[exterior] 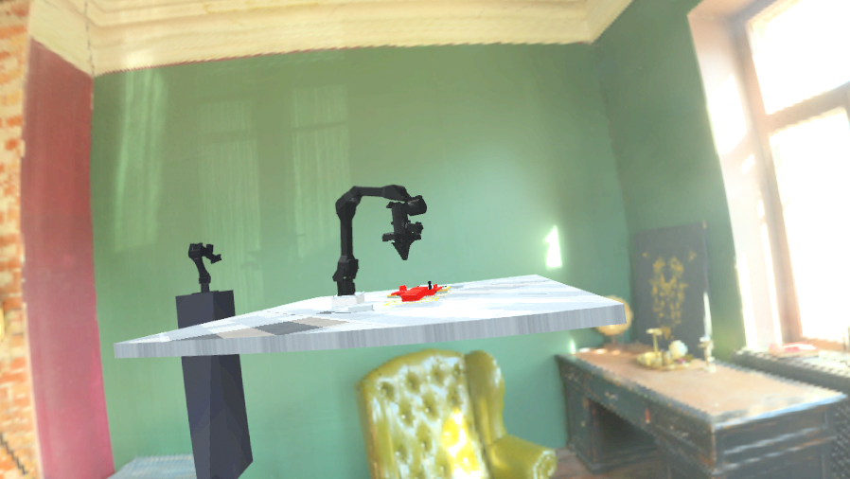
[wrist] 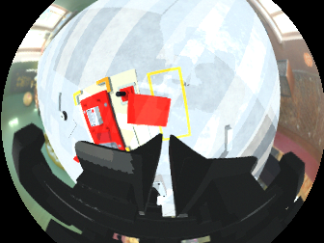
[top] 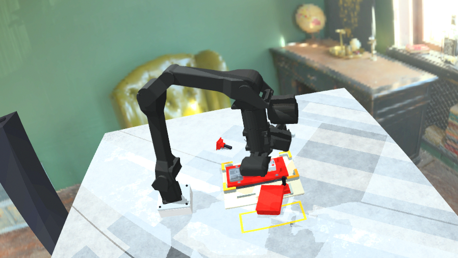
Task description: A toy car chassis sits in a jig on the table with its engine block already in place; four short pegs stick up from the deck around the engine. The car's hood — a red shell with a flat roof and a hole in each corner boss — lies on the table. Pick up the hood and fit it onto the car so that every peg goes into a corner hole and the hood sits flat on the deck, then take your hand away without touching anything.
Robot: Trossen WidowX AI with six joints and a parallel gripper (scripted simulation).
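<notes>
Right now my gripper tip is 13 cm above the red hood, 4 cm to the right of it and 2 cm short of it. Also, from my gripper tip: black upright stick: 12 cm below, 8 cm ahead, 7 cm to the left; then black wheel: 39 cm to the left, 14 cm below, 14 cm ahead; then grey engine block: 19 cm to the left, 13 cm below, 7 cm ahead.
</notes>
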